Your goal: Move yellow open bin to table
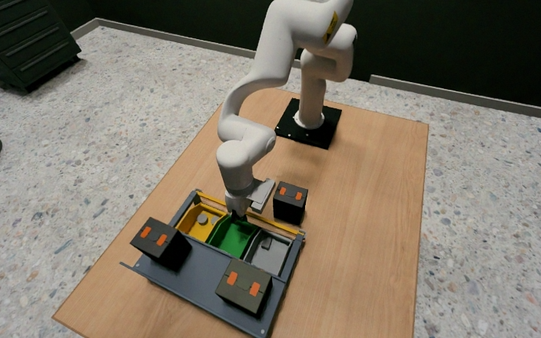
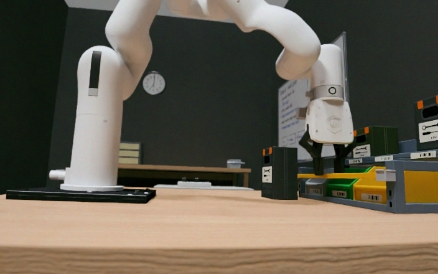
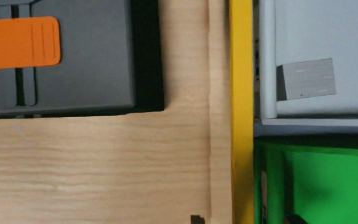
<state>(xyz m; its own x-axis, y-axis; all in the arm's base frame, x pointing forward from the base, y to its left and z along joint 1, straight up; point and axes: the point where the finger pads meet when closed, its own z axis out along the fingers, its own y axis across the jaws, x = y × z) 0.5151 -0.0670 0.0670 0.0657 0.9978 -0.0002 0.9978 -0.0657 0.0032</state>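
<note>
My gripper is now 2 cm above the thin yellow strip. Also, from my hand: dark box 12 cm to the left, 7 cm behind, 1 cm below; then green bin 11 cm ahead, 4 cm below, 1 cm to the right; then grey shelf 13 cm ahead, 1 cm to the right, 1 cm below.
</note>
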